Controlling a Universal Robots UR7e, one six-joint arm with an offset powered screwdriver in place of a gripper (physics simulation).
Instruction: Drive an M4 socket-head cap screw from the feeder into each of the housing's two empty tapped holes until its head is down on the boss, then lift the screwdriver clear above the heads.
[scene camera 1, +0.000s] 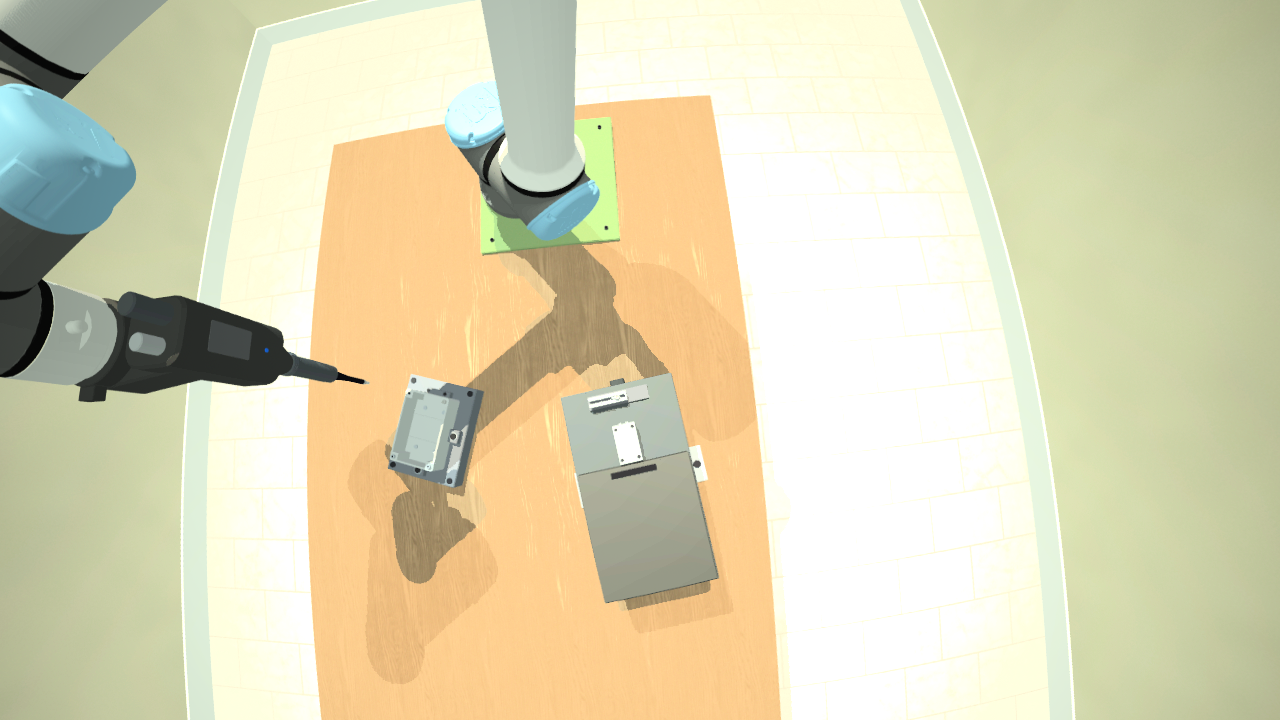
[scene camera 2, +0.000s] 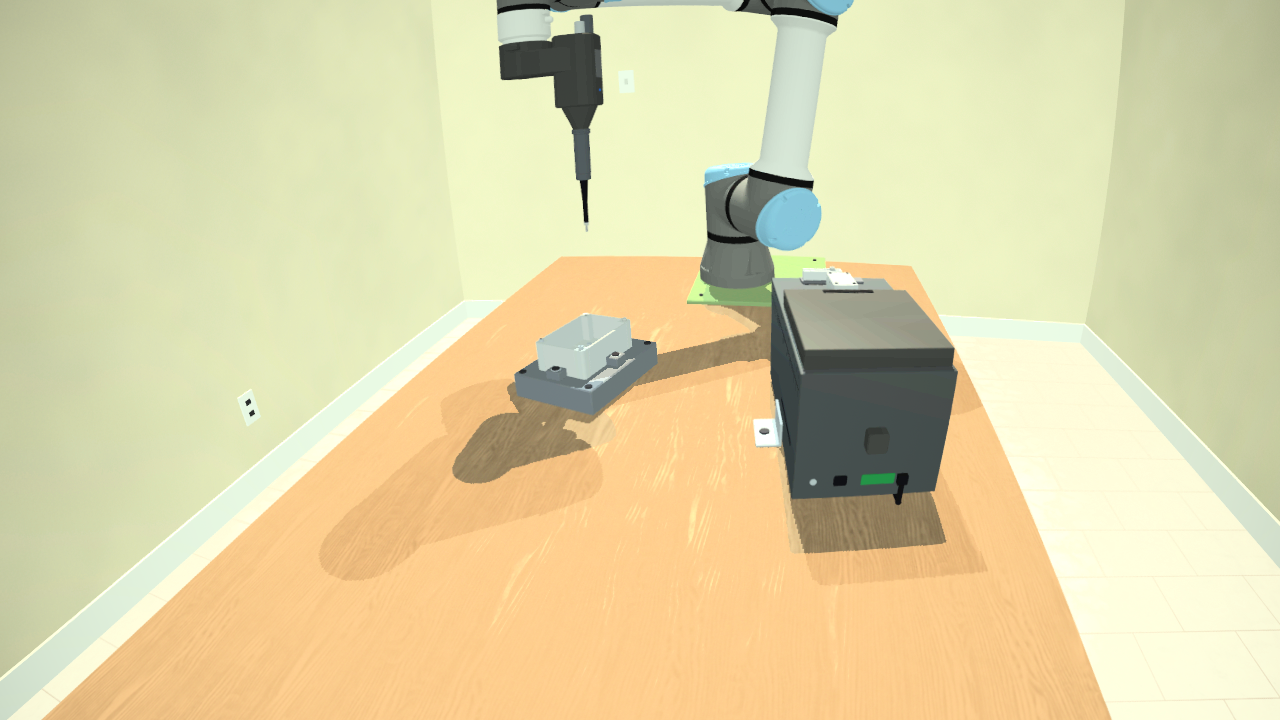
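The screwdriver (scene camera 1: 366, 383) (scene camera 2: 586, 229) hangs upright in scene camera 2, its tip high above the table and over the far side of the housing. A small silvery screw (scene camera 1: 364, 382) (scene camera 2: 586, 226) shows at the end of the black bit; its details are too small to tell. The pale, open-topped housing (scene camera 1: 416, 438) (scene camera 2: 563, 360) sits in a dark grey fixture (scene camera 1: 468, 413) (scene camera 2: 554, 391), well apart from the tip. Its corner bosses show, but I cannot tell which holes are empty. The screw feeder (scene camera 1: 648, 528) (scene camera 2: 868, 402) stands to the right, away from the screwdriver.
Small clamps (scene camera 1: 455, 437) (scene camera 2: 614, 359) stand beside the housing. The arm's base stands on a green plate (scene camera 1: 604, 179) (scene camera 2: 810, 267) at the back of the wooden table (scene camera 1: 537, 644) (scene camera 2: 626, 626). A white bracket (scene camera 2: 765, 432) juts from the feeder's left side in scene camera 2.
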